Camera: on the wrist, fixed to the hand. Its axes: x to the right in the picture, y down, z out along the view.
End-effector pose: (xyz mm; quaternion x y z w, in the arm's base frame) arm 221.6 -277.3 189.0 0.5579 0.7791 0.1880 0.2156
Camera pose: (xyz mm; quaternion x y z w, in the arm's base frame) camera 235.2 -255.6 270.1 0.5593 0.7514 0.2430 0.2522
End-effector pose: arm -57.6 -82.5 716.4 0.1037 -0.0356 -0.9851 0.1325
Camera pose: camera -35.7 -145.1 663.2 0.0896 0.0289 -0.9826 0.1603
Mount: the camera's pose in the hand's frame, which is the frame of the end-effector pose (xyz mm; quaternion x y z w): 6.5 60.6 -59.3 -0.0682 -0.0041 0.0215 0.9974
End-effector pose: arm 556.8 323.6 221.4 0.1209 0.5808 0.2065 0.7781
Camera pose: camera 490.8 377.2 224.2 0.0809 0.5594 0.2618 0.7823
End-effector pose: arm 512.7 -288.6 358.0 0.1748 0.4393 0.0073 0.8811
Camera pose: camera 479.2 -212.7 339.3 0.1237 0.4303 0.0555 0.8924
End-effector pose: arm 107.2 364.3 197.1 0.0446 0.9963 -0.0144 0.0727
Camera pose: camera 97.8 427.3 253.5 0.0609 0.9934 0.0550 0.0799
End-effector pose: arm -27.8 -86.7 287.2 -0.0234 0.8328 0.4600 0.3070
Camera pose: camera -81.6 -96.5 352.3 -0.0245 0.7986 0.5223 0.2981
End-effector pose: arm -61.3 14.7 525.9 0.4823 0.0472 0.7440 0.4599
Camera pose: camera -145.9 6.9 530.0 0.4538 -0.0159 0.7533 0.4758
